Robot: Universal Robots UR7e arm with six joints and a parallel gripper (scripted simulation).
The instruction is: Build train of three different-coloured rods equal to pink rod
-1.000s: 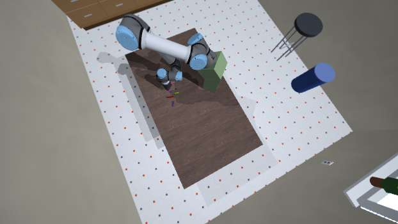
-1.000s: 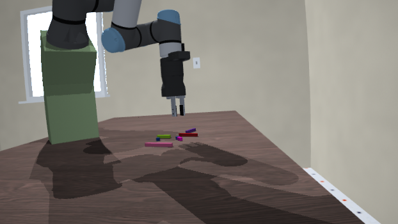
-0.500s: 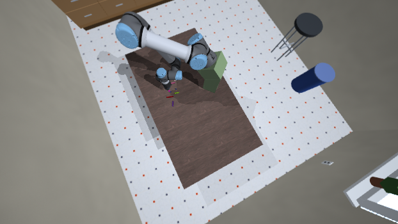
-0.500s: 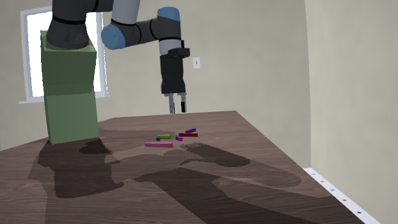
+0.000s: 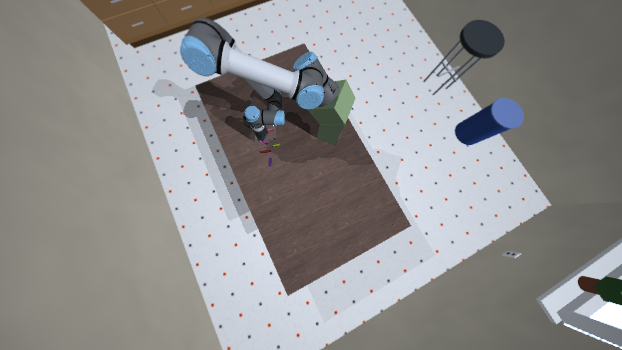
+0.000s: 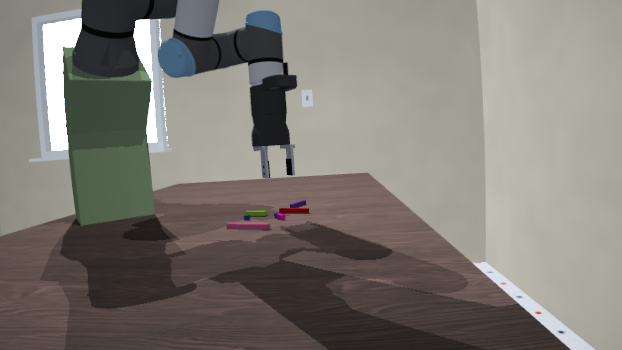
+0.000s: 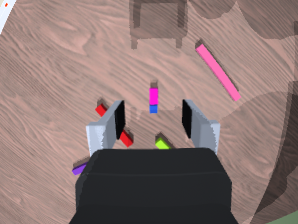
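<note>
My gripper is now 20 mm short of the purple rod, 150 mm to the right of it and 100 mm above it. From my hand the other things lie so: magenta rod: 100 mm below; red rod: 20 mm ahead, 70 mm to the left, 100 mm below; blue rod: 80 mm behind, 10 mm to the left, 100 mm below.
</note>
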